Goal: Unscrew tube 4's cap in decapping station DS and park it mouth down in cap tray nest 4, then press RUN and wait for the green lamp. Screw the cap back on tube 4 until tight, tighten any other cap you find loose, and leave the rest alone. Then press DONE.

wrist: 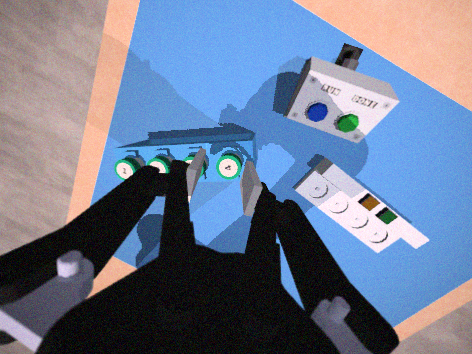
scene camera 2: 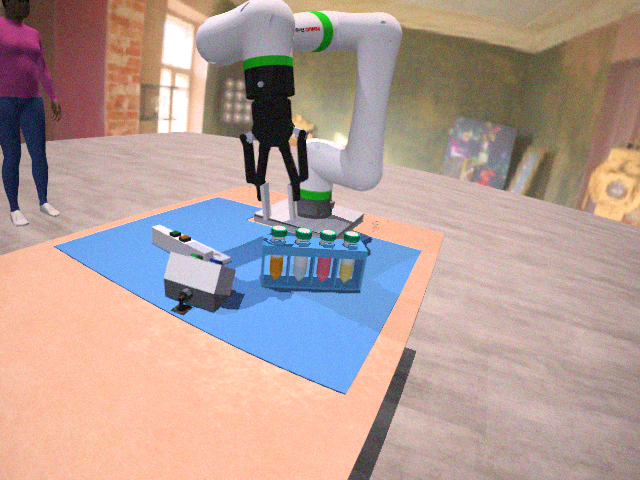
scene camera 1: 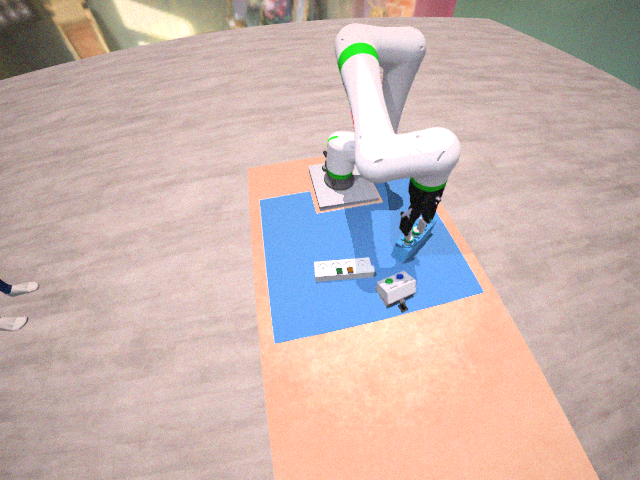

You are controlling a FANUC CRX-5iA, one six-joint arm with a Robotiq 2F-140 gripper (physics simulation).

Labels:
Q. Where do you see a button box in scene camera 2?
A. At 205, 284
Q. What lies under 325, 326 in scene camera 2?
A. A blue mat.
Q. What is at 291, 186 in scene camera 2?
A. My gripper.

